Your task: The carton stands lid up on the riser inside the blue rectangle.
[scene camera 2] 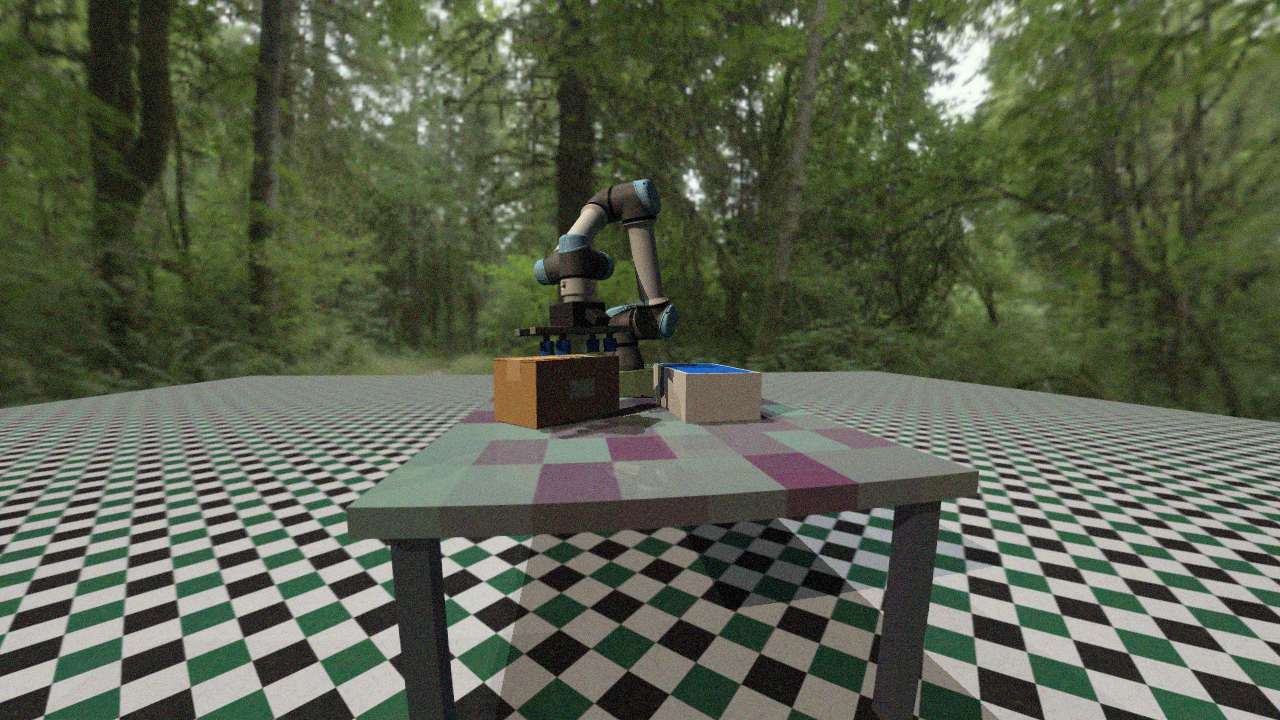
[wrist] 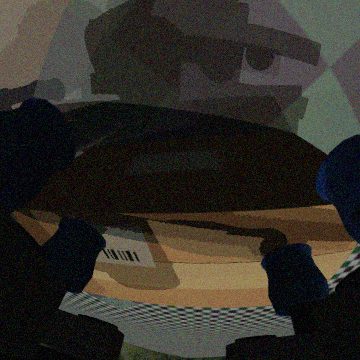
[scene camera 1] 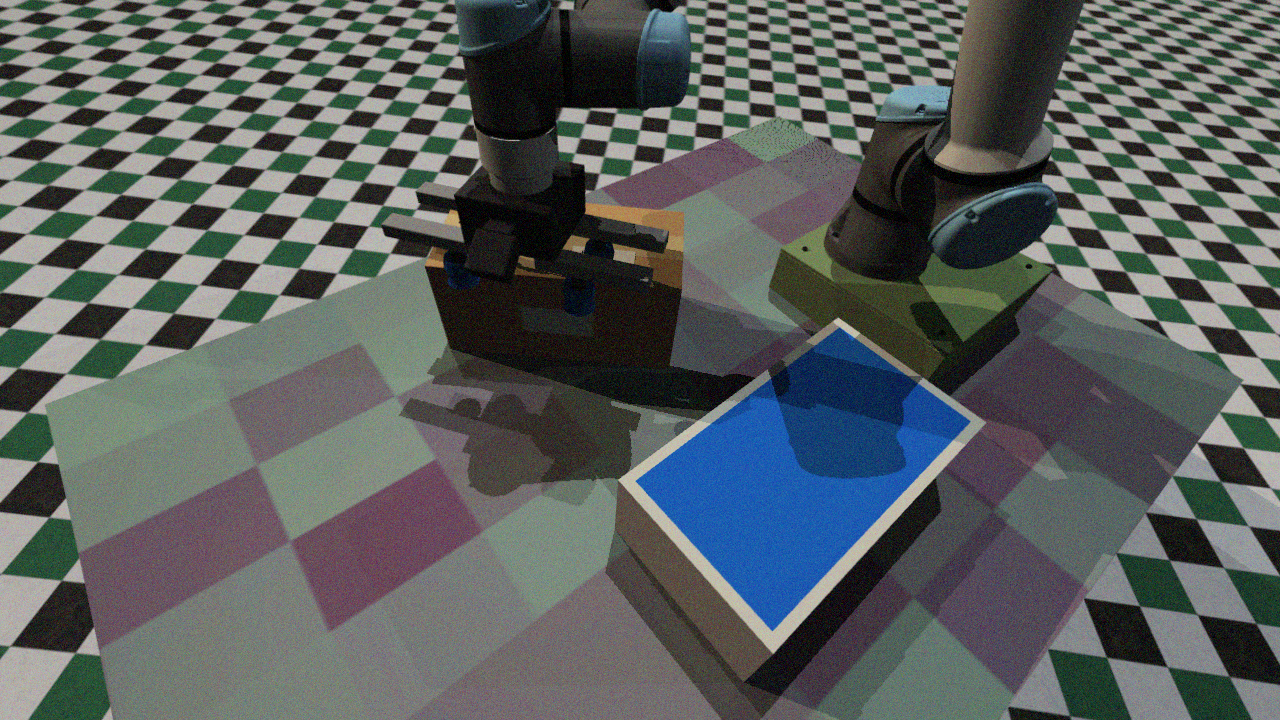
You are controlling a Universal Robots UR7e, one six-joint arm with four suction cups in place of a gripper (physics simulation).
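Note:
In scene camera 1, the suction head (scene camera 1: 577,303) carries nothing and hangs 0.13 m from the middle of a brown carton (scene camera 1: 527,317), above it, while a riser (scene camera 1: 749,518) rests on the table. Scene camera 2 shows the brown carton (scene camera 2: 536,392) and the riser (scene camera 2: 694,392) as well. The wrist view has the carton (wrist: 186,221), the riser (wrist: 33,33) and the suction head (wrist: 44,143).

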